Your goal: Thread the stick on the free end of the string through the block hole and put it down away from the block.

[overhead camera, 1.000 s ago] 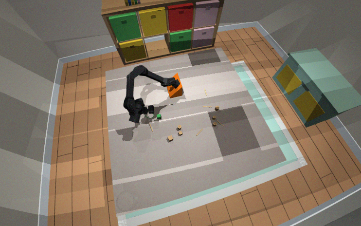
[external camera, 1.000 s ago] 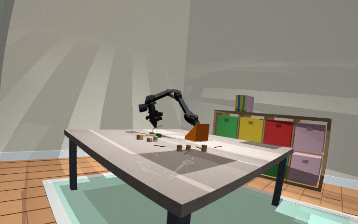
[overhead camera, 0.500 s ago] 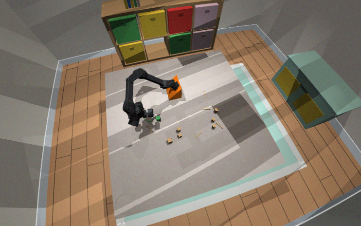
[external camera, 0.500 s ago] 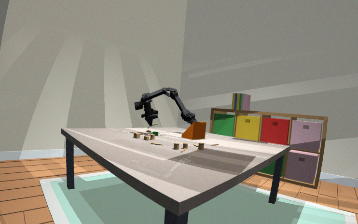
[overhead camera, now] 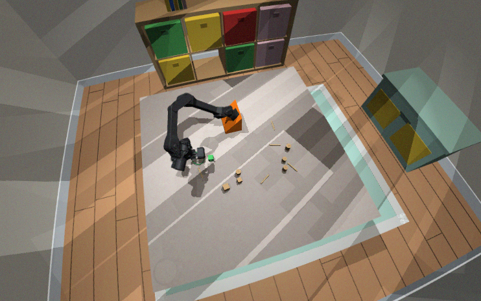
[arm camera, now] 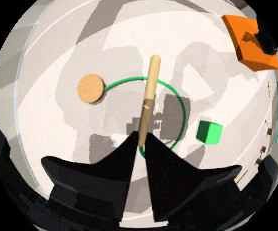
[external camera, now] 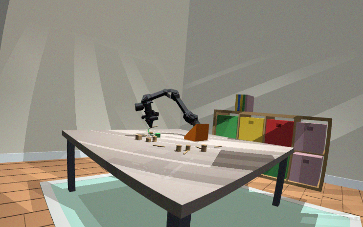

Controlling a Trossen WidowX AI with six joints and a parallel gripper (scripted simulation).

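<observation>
The loose stick is 8 cm ahead of my gripper tip, 6 cm below it and 2 cm to the left of it. Also, from my gripper tip: round wooden button (6 cm to the right, 6 cm behind, 5 cm below); then green block (11 cm to the left, 4 cm below, 3 cm ahead); then thin wooden stick (1 cm behind, 1 cm above).
</observation>
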